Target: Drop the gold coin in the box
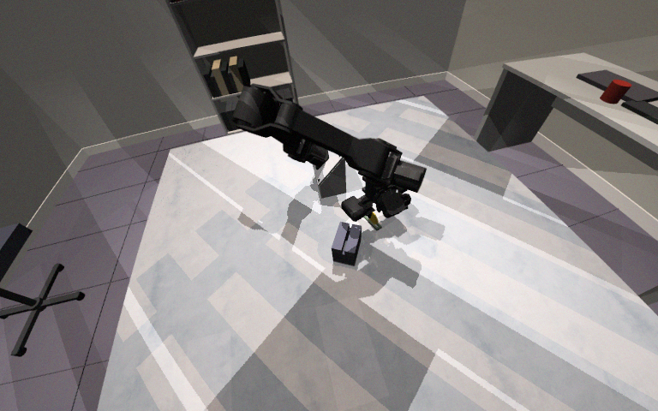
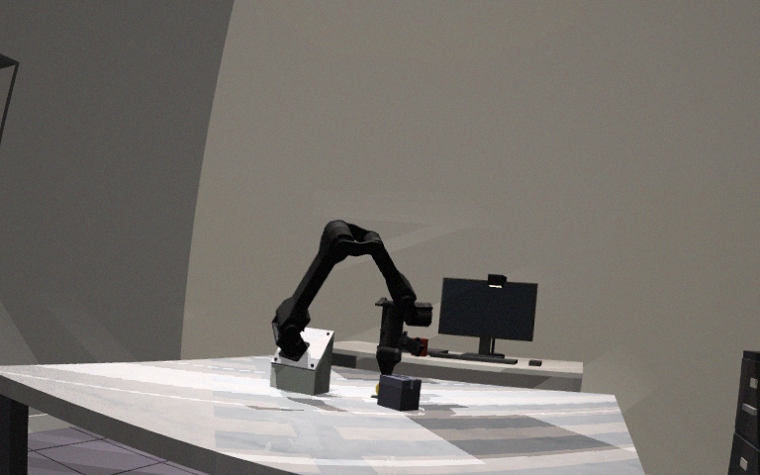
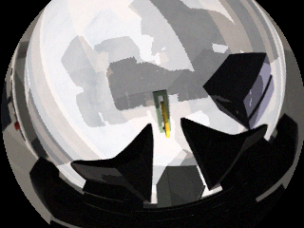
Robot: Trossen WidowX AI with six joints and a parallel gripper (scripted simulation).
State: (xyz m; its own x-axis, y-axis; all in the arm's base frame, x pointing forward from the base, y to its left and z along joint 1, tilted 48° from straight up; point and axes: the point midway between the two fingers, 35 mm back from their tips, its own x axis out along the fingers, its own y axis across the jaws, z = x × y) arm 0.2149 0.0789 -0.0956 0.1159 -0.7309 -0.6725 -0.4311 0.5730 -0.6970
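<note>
The gold coin lies 2 cm below my gripper tip.
</note>
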